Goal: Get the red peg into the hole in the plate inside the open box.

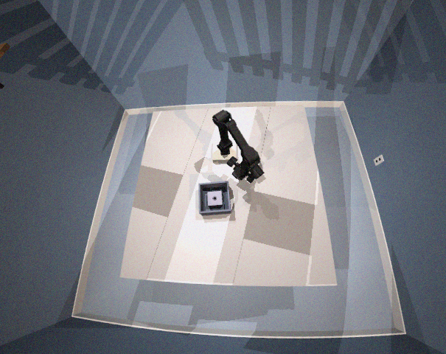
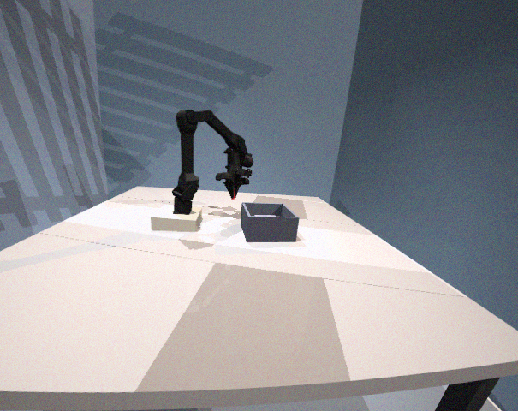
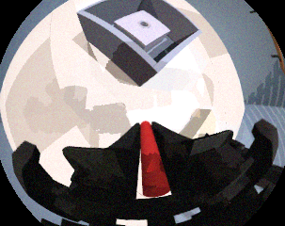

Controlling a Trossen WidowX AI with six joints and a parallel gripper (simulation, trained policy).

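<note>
Right now the light plate is 150 mm to the right of my gripper tip, 130 mm ahead of it and 50 mm below it. The rest, counted from my gripper tip: dark grey box 150 mm to the right, 130 mm ahead, 70 mm below; then red peg 30 mm above, 10 mm to the left.
</note>
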